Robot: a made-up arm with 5 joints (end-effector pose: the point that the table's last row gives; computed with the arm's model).
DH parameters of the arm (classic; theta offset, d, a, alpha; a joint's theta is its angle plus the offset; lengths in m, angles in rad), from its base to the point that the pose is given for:
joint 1: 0 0.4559 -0.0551 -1.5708
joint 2: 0 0.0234 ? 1.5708
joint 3: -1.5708 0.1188 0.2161 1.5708
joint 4: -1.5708 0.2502 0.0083 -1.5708
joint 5: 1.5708 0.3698 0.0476 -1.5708
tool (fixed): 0 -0.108 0 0
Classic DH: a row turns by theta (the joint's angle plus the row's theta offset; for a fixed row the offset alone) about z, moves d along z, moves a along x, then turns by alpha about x.
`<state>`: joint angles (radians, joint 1 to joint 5).
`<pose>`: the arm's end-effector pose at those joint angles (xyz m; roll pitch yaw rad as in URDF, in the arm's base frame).
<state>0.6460 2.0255 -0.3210 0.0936 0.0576</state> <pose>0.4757 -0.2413 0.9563 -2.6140 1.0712 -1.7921</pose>
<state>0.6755 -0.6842 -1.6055 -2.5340 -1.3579</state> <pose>-0.2924 0.2326 0.3965 -2.8242 -1.3240 -1.2322</pose>
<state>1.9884 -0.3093 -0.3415 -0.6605 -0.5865</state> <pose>0.4971 -0.3983 0.0760 0.7366 0.1433 2.0298</pose>
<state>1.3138 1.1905 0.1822 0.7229 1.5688</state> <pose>0.5014 0.0894 0.8410 -0.1299 -0.3983 2.0980</pose>
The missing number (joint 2, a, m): -0.2027
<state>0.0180 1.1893 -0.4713 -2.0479 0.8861</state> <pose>-0.3567 0.0692 0.6902 0.5983 0.3741 -1.8099</pose>
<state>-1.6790 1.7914 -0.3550 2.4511 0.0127</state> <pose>0.0384 -0.4706 0.7423 1.6596 1.1566 2.4688</pose>
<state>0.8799 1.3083 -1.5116 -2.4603 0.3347</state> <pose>-0.2283 0.0387 0.5248 1.1559 -0.0794 -0.9814</pose>
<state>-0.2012 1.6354 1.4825 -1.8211 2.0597</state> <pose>-0.3420 -0.1051 0.4855 -0.5337 0.9186 -2.2341</pose>
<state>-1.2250 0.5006 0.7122 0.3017 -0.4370</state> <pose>-0.5658 -0.2027 0.5495 0.0562 0.8083 -0.4221</pose>
